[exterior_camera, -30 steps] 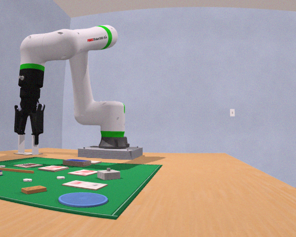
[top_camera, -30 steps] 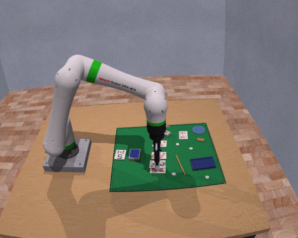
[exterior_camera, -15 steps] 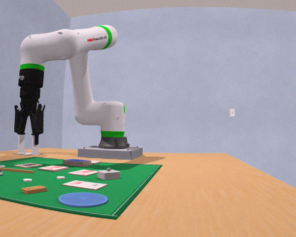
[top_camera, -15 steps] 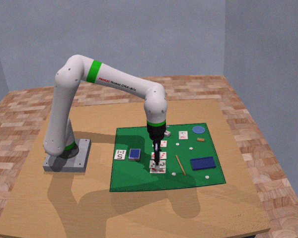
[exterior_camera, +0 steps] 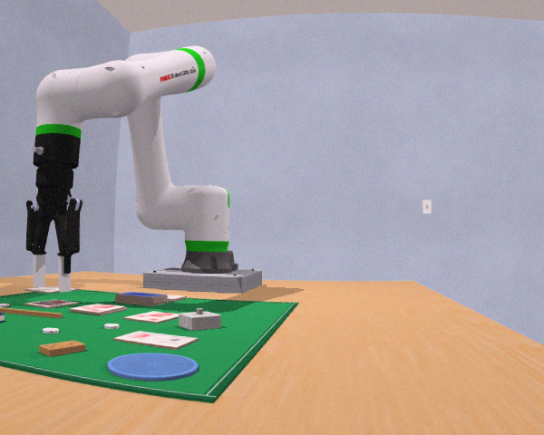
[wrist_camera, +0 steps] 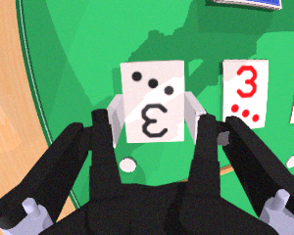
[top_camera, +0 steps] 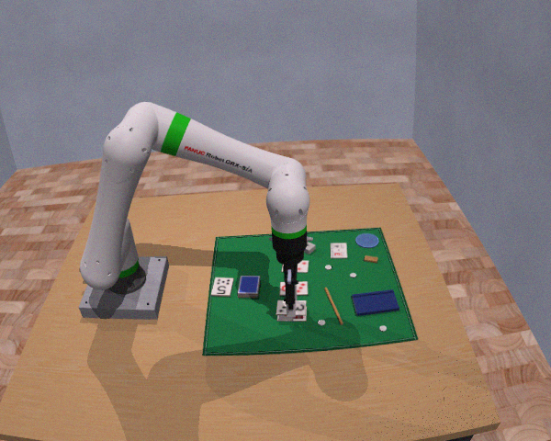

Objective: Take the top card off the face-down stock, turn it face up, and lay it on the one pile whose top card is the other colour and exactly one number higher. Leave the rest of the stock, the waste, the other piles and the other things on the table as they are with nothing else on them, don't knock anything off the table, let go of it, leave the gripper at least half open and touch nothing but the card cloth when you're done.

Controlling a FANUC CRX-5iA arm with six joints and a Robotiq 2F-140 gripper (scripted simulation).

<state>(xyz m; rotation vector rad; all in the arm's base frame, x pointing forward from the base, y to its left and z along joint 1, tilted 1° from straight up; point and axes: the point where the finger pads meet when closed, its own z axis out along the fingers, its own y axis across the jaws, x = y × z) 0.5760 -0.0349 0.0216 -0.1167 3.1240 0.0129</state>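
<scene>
My gripper is now 12 cm short of the wooden stick, 5 cm above it and 4 cm to the right of it. Also, from my hand: black 5: 24 cm behind, 10 cm to the left, 5 cm below; green card cloth: 15 cm to the left, 7 cm below, 3 cm ahead; grey knobbed block: 34 cm to the left, 4 cm below, 1 cm ahead.
</scene>
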